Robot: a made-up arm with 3 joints.
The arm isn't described. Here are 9 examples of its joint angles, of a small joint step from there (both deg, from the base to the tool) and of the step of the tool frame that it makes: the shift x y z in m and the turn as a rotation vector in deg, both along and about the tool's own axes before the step.
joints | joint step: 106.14 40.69 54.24 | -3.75 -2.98 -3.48
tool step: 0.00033 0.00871 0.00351 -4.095 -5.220 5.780
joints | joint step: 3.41 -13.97 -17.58 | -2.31 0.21 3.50
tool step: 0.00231 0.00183 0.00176 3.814 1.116 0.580
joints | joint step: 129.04 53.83 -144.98 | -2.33 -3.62 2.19
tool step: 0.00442 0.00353 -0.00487 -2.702 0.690 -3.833
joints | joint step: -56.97 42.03 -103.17 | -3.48 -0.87 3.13
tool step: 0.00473 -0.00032 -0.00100 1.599 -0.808 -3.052
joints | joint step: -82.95 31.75 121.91 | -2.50 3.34 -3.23
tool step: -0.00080 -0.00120 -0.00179 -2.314 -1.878 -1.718
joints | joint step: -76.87 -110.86 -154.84 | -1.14 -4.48 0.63
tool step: 0.00419 0.00623 -0.00451 -4.405 1.798 -2.129
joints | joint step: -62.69 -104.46 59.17 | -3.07 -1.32 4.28
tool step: 0.00411 0.00439 0.00100 4.517 1.083 3.060
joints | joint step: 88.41 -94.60 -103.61 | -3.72 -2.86 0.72
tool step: 0.00858 0.00477 -0.00273 -1.818 0.559 -5.861
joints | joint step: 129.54 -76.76 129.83 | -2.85 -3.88 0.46
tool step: 0.00404 0.01065 -0.00231 -3.674 2.406 4.521
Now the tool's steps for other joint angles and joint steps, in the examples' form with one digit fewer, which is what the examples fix.
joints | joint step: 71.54 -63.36 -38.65 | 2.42 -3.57 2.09
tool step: 0.0013 -0.0024 -0.0009 0.43 -0.39 -0.42
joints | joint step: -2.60 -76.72 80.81 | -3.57 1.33 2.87
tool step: 0.0034 0.0037 -0.0020 3.08 2.73 2.09
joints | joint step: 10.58 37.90 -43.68 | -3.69 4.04 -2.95
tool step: -0.0024 0.0008 0.0025 -1.75 -2.25 2.62
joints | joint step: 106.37 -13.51 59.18 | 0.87 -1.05 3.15
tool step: 0.0008 -0.0011 0.0006 2.19 1.64 -0.20
